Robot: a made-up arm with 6 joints. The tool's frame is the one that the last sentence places.
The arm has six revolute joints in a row. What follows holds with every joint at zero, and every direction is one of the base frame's.
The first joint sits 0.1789 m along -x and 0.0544 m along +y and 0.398 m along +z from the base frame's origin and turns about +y.
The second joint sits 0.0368 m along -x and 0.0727 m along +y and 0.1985 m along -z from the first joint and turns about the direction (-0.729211, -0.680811, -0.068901).
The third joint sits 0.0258 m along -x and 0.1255 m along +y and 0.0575 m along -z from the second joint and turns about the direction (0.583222, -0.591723, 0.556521).
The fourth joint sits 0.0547 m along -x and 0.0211 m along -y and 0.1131 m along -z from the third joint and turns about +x.
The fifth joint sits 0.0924 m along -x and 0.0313 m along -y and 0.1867 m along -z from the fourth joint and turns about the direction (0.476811, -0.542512, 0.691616).
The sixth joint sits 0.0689 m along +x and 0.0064 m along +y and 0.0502 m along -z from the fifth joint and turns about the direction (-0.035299, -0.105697, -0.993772).
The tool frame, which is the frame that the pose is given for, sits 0.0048 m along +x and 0.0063 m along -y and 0.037 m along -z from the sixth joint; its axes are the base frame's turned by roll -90, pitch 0 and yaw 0 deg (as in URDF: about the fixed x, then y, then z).
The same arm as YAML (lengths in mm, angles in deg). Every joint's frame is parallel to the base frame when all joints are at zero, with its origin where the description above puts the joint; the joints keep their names.
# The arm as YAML. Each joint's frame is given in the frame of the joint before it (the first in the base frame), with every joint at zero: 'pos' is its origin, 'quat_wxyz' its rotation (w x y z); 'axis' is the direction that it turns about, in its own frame. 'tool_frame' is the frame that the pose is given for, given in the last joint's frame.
length_unit: mm
angle_unit: deg
joints:
  - joint: joint 1
    pos: [-178.9, 54.4, 398.0]
    quat_wxyz: [1.0, 0.0, 0.0, 0.0]
    axis: [0.0, 1.0, 0.0]
  - joint: joint 2
    pos: [-36.8, 72.7, -198.5]
    quat_wxyz: [1.0, 0.0, 0.0, 0.0]
    axis: [-0.729211, -0.680811, -0.068901]
  - joint: joint 3
    pos: [-25.8, 125.5, -57.5]
    quat_wxyz: [1.0, 0.0, 0.0, 0.0]
    axis: [0.583222, -0.591723, 0.556521]
  - joint: joint 4
    pos: [-54.7, -21.1, -113.1]
    quat_wxyz: [1.0, 0.0, 0.0, 0.0]
    axis: [1.0, 0.0, 0.0]
  - joint: joint 5
    pos: [-92.4, -31.3, -186.7]
    quat_wxyz: [1.0, 0.0, 0.0, 0.0]
    axis: [0.476811, -0.542512, 0.691616]
  - joint: joint 6
    pos: [68.9, 6.4, -50.2]
    quat_wxyz: [1.0, 0.0, 0.0, 0.0]
    axis: [-0.035299, -0.105697, -0.993772]
tool_frame:
  pos: [4.8, -6.3, -37.0]
  quat_wxyz: [0.707107, -0.707107, 0.0, 0.0]

